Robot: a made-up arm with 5 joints.
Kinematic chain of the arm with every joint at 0, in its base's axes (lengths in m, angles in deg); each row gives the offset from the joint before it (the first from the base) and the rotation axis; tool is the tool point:
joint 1: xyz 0 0 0.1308 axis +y
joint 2: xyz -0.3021 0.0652 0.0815 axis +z
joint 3: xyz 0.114 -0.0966 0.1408 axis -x
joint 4: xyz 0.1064 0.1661 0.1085 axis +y
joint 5: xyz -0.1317 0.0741 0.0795 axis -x
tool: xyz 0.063 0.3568 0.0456
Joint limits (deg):
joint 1: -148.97..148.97
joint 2: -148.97..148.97
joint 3: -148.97..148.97
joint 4: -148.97..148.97
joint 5: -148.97..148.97
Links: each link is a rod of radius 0.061 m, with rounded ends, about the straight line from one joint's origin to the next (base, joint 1, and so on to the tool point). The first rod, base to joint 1, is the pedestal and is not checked.
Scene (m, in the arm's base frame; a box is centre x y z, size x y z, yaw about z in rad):
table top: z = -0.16
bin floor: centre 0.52 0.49 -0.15 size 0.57 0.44 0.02 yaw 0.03
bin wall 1: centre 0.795 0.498 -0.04 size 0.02 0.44 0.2 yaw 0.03
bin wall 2: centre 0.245 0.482 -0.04 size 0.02 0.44 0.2 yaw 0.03
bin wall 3: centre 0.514 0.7 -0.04 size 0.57 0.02 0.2 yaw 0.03
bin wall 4: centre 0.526 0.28 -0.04 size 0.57 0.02 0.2 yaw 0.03
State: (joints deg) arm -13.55 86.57 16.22 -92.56 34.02
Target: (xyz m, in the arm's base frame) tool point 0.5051 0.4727 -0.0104
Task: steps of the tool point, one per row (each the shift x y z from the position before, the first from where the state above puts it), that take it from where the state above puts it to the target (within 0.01 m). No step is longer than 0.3 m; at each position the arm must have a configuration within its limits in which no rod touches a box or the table.
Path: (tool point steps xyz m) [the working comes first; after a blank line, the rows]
Joints at the target: 104.63 27.31 -25.33 -113.19 68.25
Straight joint move there: clear.

1: 0.0632 0.0785 0.2490
2: 0.1563 0.0658 0.2038
3: 0.2233 0.0483 0.1247
4: 0.2527 0.0267 0.0257
5: 0.2391 0.0024 -0.0750
6: 0.1871 -0.0236 -0.1594
7: 0.1080 -0.0494 -0.2129
8: 0.0177 -0.0736 -0.2286

